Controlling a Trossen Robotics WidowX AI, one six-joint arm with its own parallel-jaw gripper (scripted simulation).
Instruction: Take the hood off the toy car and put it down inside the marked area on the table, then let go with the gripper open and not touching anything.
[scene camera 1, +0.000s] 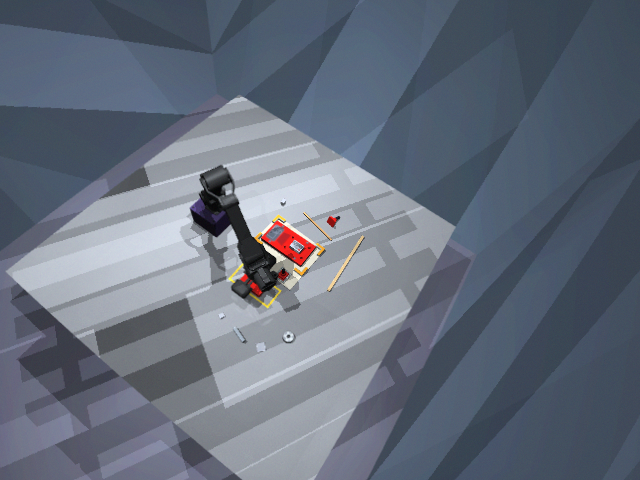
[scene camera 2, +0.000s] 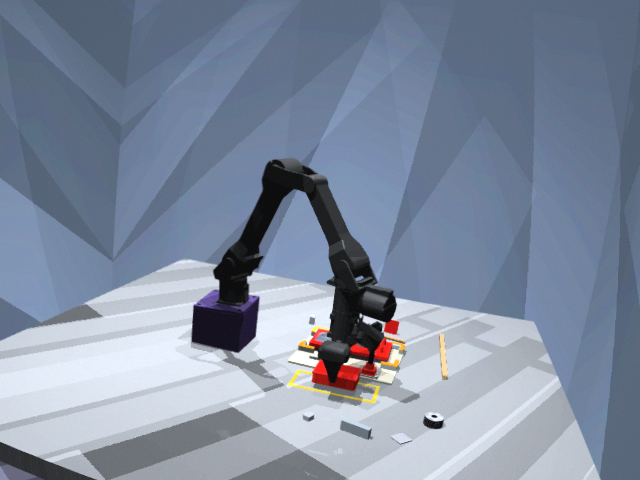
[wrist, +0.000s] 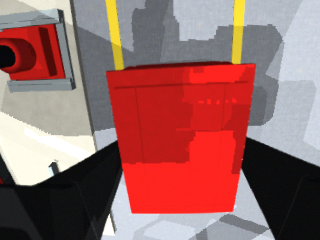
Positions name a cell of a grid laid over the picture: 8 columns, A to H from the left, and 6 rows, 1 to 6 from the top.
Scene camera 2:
my gripper: E5
red hood: E5, held by my gripper
